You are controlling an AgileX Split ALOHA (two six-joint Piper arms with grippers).
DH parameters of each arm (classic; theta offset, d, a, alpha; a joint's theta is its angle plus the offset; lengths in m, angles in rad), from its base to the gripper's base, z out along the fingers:
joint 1: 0 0.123 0 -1.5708
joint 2: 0.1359 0 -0.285 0
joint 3: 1.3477 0 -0.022 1.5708
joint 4: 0 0.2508 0 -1.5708
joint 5: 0 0 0.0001 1.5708
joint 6: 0 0.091 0 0
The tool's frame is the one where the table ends.
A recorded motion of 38 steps. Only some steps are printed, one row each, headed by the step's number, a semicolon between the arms.
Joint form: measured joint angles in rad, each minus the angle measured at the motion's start. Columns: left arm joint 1, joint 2, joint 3, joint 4, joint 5, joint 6; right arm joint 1, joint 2, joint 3, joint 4, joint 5, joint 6.
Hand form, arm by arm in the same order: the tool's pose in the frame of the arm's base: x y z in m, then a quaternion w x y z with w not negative. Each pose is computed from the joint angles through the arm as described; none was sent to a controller.
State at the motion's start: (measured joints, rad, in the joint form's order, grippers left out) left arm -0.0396 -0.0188 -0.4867 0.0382 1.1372 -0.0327; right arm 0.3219 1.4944 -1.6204 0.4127 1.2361 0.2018
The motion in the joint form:
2: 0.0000 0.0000 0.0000 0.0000 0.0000 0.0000; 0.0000 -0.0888 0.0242 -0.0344 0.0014 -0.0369
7: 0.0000 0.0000 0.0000 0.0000 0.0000 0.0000; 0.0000 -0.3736 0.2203 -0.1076 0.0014 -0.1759
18: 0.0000 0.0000 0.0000 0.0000 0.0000 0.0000; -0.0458 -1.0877 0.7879 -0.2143 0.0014 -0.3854
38: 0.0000 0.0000 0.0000 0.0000 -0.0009 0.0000; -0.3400 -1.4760 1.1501 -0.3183 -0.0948 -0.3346
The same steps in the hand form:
2: -0.0094 0.0035 0.2675 0.49120 0.00149 0.87105 0.00128; 0.2530 0.1179 0.4291 0.24144 -0.06825 0.93420 0.25361
7: -0.0094 0.0035 0.2675 0.49120 0.00149 0.87105 0.00128; 0.1771 0.0863 0.4385 0.30742 -0.13941 0.91798 0.20827
18: -0.0094 0.0035 0.2675 0.49120 0.00149 0.87105 0.00128; 0.0251 0.0247 0.3535 0.40362 -0.21537 0.88143 0.11742
38: -0.0094 0.0035 0.2675 0.49159 0.00150 0.87082 0.00127; -0.0028 0.0079 0.2631 0.46730 -0.05325 0.88242 0.01192

